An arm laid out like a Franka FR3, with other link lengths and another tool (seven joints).
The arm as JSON. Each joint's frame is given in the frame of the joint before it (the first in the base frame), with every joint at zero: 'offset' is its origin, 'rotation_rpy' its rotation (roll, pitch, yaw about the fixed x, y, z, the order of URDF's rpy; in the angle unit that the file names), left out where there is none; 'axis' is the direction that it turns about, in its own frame. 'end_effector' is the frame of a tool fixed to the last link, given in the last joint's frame.
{
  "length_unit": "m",
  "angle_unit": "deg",
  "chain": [
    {
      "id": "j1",
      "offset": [
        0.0,
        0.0,
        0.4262
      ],
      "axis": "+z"
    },
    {
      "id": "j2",
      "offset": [
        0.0,
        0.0,
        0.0
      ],
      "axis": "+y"
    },
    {
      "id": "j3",
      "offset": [
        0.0,
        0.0,
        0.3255
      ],
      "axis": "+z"
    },
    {
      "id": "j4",
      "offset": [
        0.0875,
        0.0,
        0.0
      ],
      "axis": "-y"
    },
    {
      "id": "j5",
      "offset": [
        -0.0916,
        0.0,
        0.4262
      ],
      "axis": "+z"
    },
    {
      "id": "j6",
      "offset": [
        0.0,
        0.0,
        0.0
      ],
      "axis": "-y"
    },
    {
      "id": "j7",
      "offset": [
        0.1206,
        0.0,
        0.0
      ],
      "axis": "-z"
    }
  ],
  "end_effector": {
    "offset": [
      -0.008,
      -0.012,
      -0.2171
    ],
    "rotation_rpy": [
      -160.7,
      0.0,
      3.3
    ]
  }
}
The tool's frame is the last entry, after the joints.
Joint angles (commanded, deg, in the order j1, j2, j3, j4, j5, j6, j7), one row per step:
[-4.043, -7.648, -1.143, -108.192, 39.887, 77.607, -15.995]
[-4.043, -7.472, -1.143, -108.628, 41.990, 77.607, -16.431]
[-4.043, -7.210, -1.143, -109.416, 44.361, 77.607, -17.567]
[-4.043, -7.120, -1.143, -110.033, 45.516, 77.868, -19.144]
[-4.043, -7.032, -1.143, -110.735, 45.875, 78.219, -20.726]
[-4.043, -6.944, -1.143, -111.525, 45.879, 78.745, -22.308]
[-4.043, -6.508, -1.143, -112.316, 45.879, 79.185, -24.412]
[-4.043, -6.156, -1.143, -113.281, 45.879, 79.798, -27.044]
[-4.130, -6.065, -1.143, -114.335, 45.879, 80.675, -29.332]
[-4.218, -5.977, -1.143, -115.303, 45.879, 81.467, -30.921]
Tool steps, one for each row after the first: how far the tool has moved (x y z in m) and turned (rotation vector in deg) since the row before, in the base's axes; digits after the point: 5 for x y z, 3 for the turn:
[0.00074, 0.00686, 0.00006, 2.235, 0.132, -0.097]
[0.00027, 0.00754, -0.00271, 2.734, 0.043, 0.263]
[0.00059, 0.00331, -0.00292, 1.592, -0.714, 0.559]
[-0.00006, 0.00081, -0.00574, 0.803, -0.639, 0.648]
[-0.00006, -0.00044, -0.00745, 0.424, -0.643, 0.601]
[0.00030, -0.00040, -0.01063, 0.620, -0.623, 0.975]
[0.00006, -0.00055, -0.01138, 0.748, -1.042, 1.167]
[0.00017, -0.00163, -0.00979, 0.552, -1.141, 0.688]
[-0.00017, -0.00157, -0.00897, 0.341, -0.658, 0.327]

